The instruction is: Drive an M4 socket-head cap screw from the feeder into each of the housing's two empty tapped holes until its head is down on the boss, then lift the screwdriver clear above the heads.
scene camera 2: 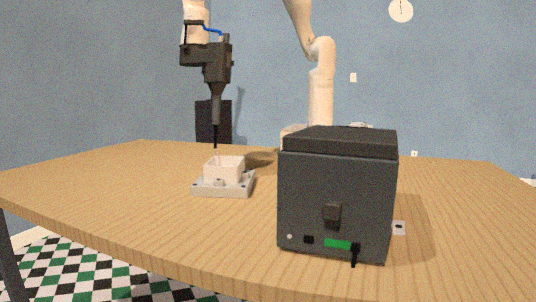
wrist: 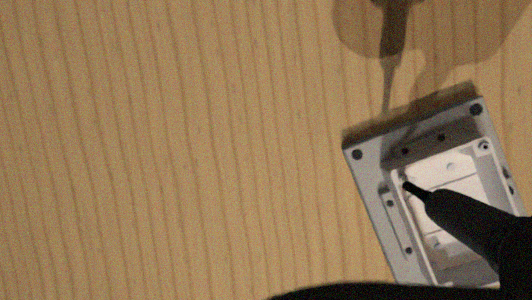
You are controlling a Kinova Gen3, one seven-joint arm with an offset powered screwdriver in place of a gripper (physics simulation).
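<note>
The white open-topped housing (scene camera 2: 223, 171) (wrist: 492, 172) sits in a grey fixture plate (scene camera 2: 220, 191) (wrist: 369, 172). In the wrist view a boss (wrist: 483, 145) with a dark-centred hole shows at its upper right corner. The black screwdriver (scene camera 2: 215, 147) (wrist: 406, 185) points down, its bit tip a little above the rim at the housing's far-left corner in the scene view and over the upper left corner in the wrist view. A faint pale sliver shows under the tip; whether it is a screw on the bit or part of the housing is unclear. The boss under the tip is mostly hidden.
A large dark box, apparently the feeder (scene camera 2: 337, 195), stands nearer the camera, to the right of the housing, with a small light bracket (scene camera 2: 398, 228) at its side. The arm's base column (scene camera 2: 320, 102) rises behind it. The wooden table (scene camera 2: 125, 200) carries them.
</note>
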